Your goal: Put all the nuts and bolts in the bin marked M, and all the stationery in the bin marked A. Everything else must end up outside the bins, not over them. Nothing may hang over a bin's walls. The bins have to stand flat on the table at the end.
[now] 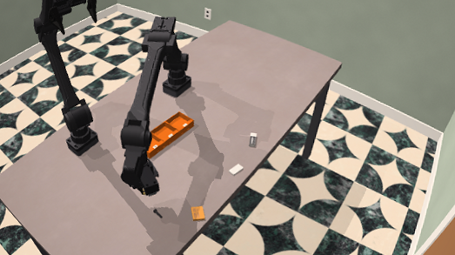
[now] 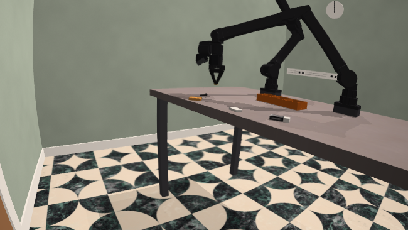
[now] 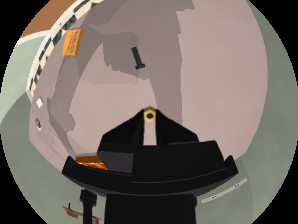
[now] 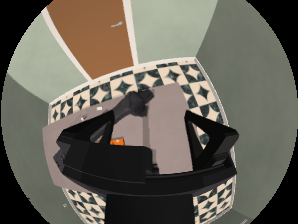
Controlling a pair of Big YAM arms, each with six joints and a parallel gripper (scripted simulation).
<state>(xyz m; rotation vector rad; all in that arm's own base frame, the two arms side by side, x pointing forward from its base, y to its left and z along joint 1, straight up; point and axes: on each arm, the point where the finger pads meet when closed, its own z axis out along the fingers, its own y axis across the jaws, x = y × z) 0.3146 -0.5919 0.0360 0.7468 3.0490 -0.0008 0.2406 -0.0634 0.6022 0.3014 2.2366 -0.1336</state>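
My left gripper is now 10 mm above the brass nut. The rest, counted from my left hand: orange notepad (160 mm ahead, 100 mm to the left, 60 mm below); black bolt (60 mm below, 60 mm ahead); orange double bin (270 mm to the left, 200 mm behind, 50 mm below).
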